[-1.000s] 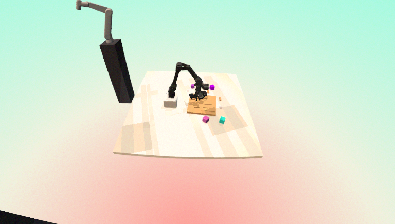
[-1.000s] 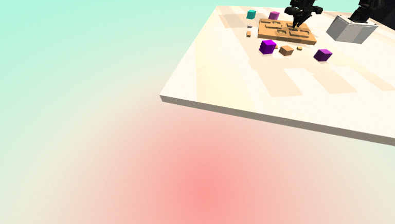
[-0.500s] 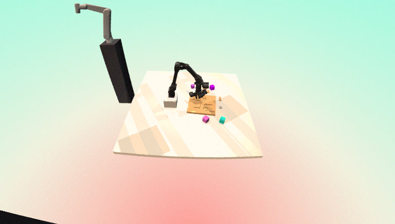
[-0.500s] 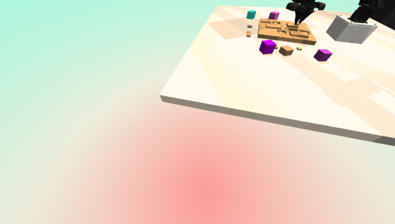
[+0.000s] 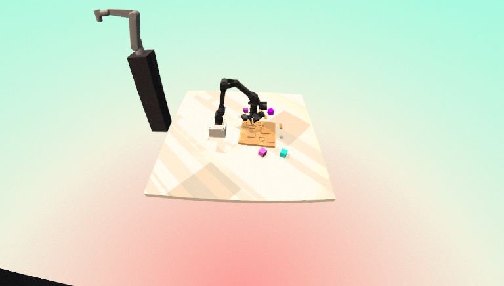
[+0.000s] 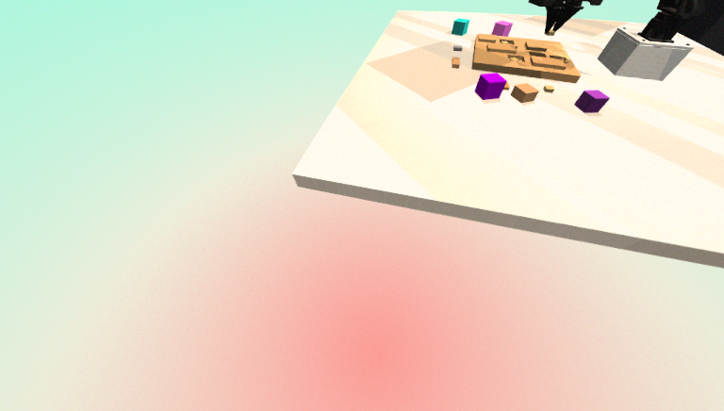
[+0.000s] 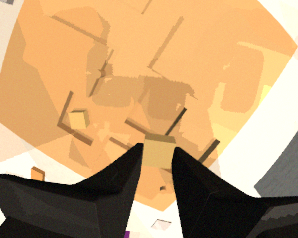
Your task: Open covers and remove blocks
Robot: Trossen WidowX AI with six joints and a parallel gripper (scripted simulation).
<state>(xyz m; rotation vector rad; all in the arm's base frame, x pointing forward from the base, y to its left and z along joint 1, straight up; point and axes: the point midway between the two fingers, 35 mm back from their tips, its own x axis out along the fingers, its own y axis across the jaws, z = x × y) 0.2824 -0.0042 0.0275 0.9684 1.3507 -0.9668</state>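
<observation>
The dark purple block lies 28 cm to the left of my gripper tip, 7 cm below it and 5 cm behind it. The rest, counted from my gripper tip: small grey piece 25 cm ahead, 8 cm below, 7 cm to the right; then magenta block 26 cm to the right, 7 cm ahead, 6 cm below; then small orange piece 26 cm ahead, 8 cm below, 7 cm to the left.
</observation>
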